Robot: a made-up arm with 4 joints.
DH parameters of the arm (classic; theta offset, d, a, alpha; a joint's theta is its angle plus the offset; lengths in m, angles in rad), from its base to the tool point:
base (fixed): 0 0.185 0 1.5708
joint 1: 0 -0.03 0.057 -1.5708
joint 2: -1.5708 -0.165 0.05 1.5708
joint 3: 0 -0.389 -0.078 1.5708
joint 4: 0.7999 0 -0.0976 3.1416
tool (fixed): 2.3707 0.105 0 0
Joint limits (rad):
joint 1: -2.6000..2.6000
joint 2: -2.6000..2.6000
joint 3: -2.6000..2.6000
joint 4: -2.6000..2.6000
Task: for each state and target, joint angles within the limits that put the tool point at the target. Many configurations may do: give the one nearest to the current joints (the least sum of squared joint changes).
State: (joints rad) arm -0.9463 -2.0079 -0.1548 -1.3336
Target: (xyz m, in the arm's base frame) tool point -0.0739 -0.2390 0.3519
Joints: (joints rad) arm -1.1463 -2.4655 -0.4324 -1.1539
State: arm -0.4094 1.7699 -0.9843 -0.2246
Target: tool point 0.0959 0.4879 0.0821
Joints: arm -0.9083 1.5864 -1.1784 -0.0355
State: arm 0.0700 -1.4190 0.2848 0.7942
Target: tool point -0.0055 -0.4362 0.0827
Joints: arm 0.4221 -1.8578 0.5184 1.2287
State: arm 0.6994 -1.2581 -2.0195 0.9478
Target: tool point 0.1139 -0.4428 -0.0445
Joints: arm 0.9803 -1.6353 -2.5553 1.0156
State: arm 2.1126 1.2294 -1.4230 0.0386
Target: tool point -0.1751 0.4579 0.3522
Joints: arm 2.3384 1.3950 -1.2797 -0.0759
